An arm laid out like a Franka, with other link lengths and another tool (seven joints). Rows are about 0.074 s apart.
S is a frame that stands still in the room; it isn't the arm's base.
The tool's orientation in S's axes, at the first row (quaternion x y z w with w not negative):
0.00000, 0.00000, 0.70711, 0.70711
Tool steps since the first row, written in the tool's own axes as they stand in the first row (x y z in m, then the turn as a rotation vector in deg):
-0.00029, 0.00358, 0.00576, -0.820, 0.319, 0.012
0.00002, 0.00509, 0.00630, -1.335, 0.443, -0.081
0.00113, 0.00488, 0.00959, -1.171, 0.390, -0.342
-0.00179, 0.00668, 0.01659, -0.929, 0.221, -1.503
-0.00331, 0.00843, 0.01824, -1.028, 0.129, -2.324
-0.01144, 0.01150, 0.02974, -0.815, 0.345, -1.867
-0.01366, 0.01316, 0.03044, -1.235, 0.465, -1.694
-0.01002, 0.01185, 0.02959, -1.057, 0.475, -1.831
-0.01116, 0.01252, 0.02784, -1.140, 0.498, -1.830
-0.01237, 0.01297, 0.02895, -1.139, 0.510, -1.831
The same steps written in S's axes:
-0.00358, -0.00029, 0.00576, -0.319, -0.820, 0.012
-0.00509, 0.00002, 0.00630, -0.443, -1.335, -0.081
-0.00488, 0.00113, 0.00959, -0.390, -1.171, -0.342
-0.00668, -0.00179, 0.01659, -0.221, -0.929, -1.503
-0.00843, -0.00331, 0.01824, -0.129, -1.028, -2.324
-0.01150, -0.01144, 0.02974, -0.345, -0.815, -1.867
-0.01316, -0.01366, 0.03044, -0.465, -1.235, -1.694
-0.01185, -0.01002, 0.02959, -0.475, -1.057, -1.831
-0.01252, -0.01116, 0.02784, -0.498, -1.140, -1.830
-0.01297, -0.01237, 0.02895, -0.510, -1.139, -1.831

